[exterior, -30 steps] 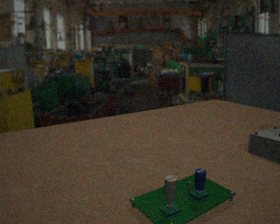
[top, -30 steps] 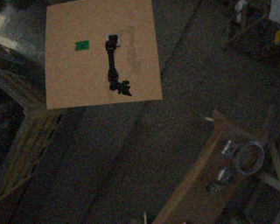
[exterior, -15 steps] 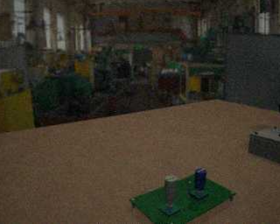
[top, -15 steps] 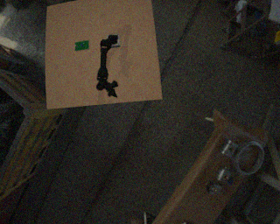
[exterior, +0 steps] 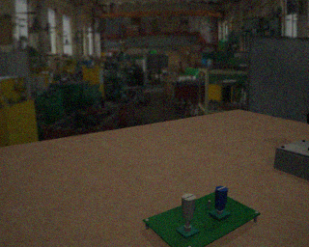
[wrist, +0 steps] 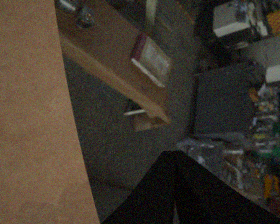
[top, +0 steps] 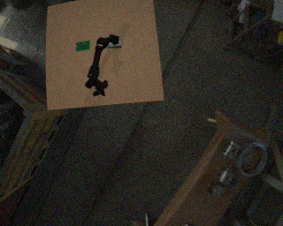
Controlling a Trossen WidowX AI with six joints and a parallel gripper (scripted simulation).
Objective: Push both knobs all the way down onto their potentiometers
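My gripper tip is 62 cm to the left of the blue knob, 15 cm above it and 13 cm short of it. Also, from my gripper tip: grey knob 63 cm to the right, 19 cm ahead, 14 cm below.
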